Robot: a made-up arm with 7 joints. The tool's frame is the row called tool. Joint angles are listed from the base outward. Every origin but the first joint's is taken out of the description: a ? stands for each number. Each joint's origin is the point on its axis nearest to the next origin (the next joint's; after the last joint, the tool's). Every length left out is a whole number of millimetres.
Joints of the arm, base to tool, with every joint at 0 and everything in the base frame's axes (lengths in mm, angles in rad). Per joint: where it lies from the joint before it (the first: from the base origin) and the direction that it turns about. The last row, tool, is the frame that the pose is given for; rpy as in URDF.
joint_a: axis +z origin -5 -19 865
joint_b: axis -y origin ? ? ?
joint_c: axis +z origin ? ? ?
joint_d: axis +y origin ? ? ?
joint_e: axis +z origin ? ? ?
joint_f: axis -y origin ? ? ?
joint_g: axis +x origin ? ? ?
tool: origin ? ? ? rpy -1.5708 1.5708 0
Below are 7 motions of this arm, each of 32 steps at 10 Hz.
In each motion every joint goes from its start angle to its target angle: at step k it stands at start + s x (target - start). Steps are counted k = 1, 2, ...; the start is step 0. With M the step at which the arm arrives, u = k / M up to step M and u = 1 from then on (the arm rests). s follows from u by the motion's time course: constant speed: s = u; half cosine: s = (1 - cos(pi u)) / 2; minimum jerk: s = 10 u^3 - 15 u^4 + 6 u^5.
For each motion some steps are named. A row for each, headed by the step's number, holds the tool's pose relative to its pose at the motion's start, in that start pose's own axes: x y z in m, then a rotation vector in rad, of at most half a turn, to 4 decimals.
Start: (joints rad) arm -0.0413 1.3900 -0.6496 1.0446 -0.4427 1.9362 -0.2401
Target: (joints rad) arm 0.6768 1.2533 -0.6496 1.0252 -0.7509 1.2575 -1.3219
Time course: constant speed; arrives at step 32
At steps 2, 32:
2: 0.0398 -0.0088 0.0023 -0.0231 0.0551 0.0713
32: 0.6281 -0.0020 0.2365 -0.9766 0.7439 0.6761

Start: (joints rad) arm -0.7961 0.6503 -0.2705 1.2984 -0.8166 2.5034 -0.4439
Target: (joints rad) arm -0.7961 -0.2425 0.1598 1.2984 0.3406 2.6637 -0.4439
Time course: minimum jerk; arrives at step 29
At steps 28, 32:
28: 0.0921 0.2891 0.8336 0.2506 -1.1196 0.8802
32: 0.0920 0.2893 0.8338 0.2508 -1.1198 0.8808

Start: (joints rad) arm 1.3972 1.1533 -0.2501 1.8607 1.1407 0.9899 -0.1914
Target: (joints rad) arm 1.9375 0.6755 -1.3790 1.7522 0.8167 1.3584 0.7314
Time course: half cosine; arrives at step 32
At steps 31, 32:
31: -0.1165 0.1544 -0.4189 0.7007 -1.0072 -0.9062
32: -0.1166 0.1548 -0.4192 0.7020 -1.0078 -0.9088

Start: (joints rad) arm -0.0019 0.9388 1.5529 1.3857 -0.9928 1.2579 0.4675
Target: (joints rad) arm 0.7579 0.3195 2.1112 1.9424 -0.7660 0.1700 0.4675
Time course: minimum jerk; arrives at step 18
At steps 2, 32:
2: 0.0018 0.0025 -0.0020 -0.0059 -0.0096 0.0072
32: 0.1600 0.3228 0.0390 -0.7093 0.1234 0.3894

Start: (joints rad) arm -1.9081 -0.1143 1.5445 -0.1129 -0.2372 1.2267 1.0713
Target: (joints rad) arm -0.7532 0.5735 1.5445 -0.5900 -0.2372 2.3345 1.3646
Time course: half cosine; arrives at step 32
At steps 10, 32:
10: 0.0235 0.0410 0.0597 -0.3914 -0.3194 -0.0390
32: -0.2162 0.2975 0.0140 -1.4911 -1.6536 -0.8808

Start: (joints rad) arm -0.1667 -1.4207 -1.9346 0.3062 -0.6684 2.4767 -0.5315
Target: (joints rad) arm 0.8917 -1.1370 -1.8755 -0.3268 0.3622 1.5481 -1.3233
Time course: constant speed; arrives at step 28
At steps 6, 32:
6: 0.0314 0.0286 -0.2689 0.3412 0.1549 0.2222
32: -0.0655 0.5769 -0.9218 1.2562 0.0588 0.5251

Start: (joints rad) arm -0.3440 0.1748 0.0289 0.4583 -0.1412 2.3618 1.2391
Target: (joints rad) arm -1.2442 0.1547 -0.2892 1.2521 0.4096 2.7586 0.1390
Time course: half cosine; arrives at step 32
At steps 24, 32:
24: -0.1941 0.1974 0.0386 0.2311 1.7173 0.1137
32: -0.2359 0.2276 0.1077 0.2519 2.0579 0.0789

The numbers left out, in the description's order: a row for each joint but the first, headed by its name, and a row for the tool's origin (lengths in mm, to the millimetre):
joint_b: -25 -114 0
joint_c: 8 0 495
joint_d: 17 56 0
joint_e: -35 0 486
joint_f: -13 -182 0
joint_g: 18 0 104
tool: 0 -25 -15

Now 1 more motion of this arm.
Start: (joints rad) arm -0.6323 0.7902 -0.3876 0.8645 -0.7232 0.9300 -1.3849
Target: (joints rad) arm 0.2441 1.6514 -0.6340 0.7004 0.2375 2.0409 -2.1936
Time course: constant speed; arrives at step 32
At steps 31, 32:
31: 0.5043 -0.0196 1.0449 0.7077 -1.2121 0.8255
32: 0.4910 -0.0189 1.0851 0.6818 -1.2408 0.8932

